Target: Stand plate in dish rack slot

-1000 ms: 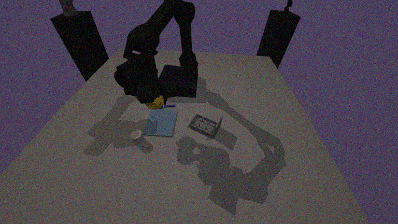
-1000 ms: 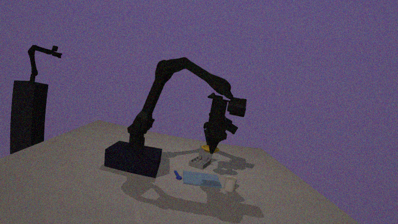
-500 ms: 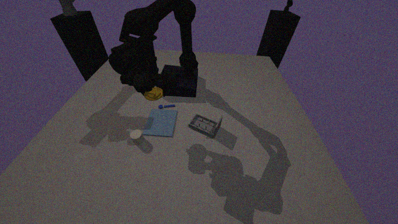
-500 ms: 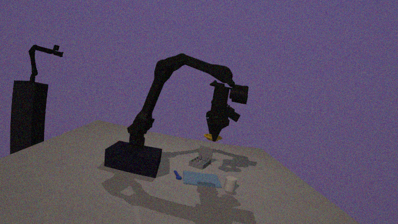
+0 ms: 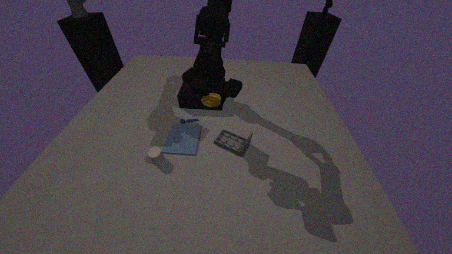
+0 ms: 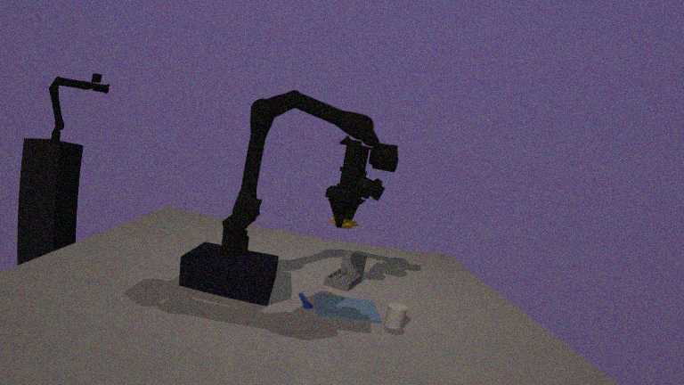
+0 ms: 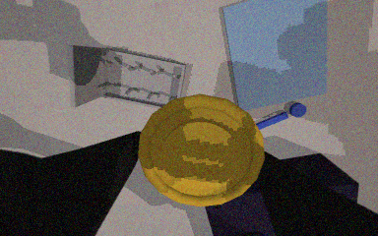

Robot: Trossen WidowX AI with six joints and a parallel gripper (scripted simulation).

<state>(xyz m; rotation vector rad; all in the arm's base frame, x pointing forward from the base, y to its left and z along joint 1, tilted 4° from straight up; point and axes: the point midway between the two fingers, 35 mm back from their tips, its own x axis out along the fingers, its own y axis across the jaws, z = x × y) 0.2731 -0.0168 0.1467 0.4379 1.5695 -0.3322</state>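
My gripper tip is 16 cm above the grey dish rack, 8 cm to the right of it and 5 cm short of it. Also, from my gripper tip: yellow plate 1 cm above; white cup 20 cm to the right, 16 cm below, 11 cm ahead; blue spoon 18 cm below, 12 cm to the right, 8 cm behind.
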